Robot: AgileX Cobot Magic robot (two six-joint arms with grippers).
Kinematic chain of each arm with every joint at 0, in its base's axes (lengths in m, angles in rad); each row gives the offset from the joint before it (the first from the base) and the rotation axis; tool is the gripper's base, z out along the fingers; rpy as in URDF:
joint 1: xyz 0 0 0.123 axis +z
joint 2: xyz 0 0 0 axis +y
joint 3: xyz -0.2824 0 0.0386 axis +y
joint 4: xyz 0.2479 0 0.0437 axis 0.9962 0 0.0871
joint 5: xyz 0 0 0 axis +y
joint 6: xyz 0.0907 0 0.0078 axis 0.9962 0 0.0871
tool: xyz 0 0 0 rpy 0 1.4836 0
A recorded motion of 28 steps. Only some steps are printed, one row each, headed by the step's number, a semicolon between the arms.
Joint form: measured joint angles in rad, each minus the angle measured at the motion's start. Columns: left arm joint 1, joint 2, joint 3, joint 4, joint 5, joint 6; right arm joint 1, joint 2, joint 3, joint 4, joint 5, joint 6.
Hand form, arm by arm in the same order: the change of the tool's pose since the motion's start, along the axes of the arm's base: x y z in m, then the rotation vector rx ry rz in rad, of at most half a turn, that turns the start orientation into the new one. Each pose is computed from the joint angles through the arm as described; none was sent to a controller.
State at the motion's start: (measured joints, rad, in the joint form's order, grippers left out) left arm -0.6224 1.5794 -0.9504 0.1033 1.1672 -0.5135; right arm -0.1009 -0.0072 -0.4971 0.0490 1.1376 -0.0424
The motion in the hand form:
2: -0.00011 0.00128 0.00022 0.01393 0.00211 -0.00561; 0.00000 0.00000 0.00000 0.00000 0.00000 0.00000
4: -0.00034 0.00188 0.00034 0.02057 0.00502 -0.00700; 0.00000 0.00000 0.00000 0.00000 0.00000 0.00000
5: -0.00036 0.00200 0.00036 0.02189 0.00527 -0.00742; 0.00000 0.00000 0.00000 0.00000 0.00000 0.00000
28: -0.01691 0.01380 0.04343 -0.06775 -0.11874 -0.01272; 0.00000 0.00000 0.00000 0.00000 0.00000 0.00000
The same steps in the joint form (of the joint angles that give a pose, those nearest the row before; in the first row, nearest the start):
2: 0.0000 0.0000 0.0000 0.0113 0.0098 0.0007; 0.0000 0.0000 0.0000 0.0000 0.0000 0.0000
4: 0.0000 0.0000 0.0000 0.0151 0.0161 0.0007; 0.0000 0.0000 0.0000 0.0000 0.0000 0.0000
5: 0.0000 0.0000 0.0000 0.0162 0.0171 0.0007; 0.0000 0.0000 0.0000 0.0000 0.0000 0.0000
28: 0.0000 -0.1761 0.0000 0.0144 0.0393 0.0103; 0.0000 0.0000 0.0000 0.0000 0.0000 0.0000

